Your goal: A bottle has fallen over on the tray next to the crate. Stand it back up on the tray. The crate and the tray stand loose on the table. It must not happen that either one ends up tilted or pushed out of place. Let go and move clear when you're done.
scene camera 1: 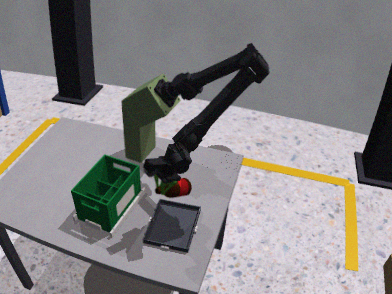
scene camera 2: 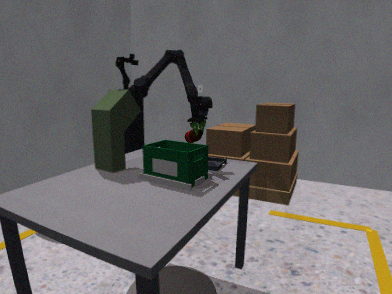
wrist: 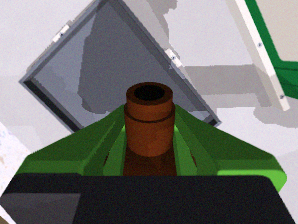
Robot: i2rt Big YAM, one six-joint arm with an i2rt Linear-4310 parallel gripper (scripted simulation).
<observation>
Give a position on a dark tray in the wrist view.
84, 76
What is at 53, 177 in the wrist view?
The gripper.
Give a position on a green crate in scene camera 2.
185, 162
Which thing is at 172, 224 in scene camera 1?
A dark tray.
</observation>
